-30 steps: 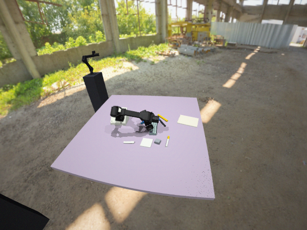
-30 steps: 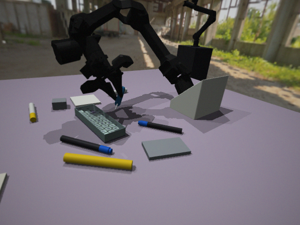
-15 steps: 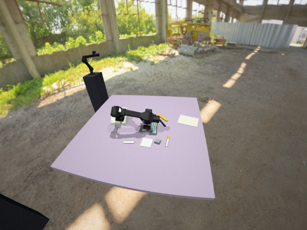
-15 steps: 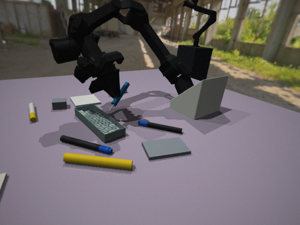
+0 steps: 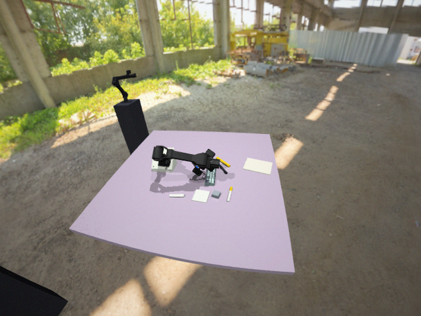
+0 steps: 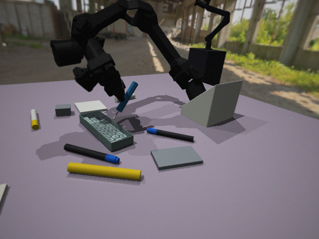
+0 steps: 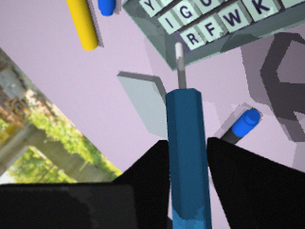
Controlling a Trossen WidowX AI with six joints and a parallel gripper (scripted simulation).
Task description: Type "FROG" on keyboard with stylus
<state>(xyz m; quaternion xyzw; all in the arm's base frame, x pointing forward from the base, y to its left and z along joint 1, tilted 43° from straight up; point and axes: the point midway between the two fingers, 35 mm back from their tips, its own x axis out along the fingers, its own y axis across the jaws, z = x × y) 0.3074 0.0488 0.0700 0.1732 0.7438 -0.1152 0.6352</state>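
My gripper tip is 1 cm short of the blue stylus and 1 cm above it. The rest, counted from my gripper tip: flat grey slab: 7 cm behind, 17 cm to the left, 9 cm below; then white pad: 3 cm ahead, 23 cm to the right, 9 cm below; then yellow cylinder: 10 cm ahead, 15 cm to the left, 9 cm below.
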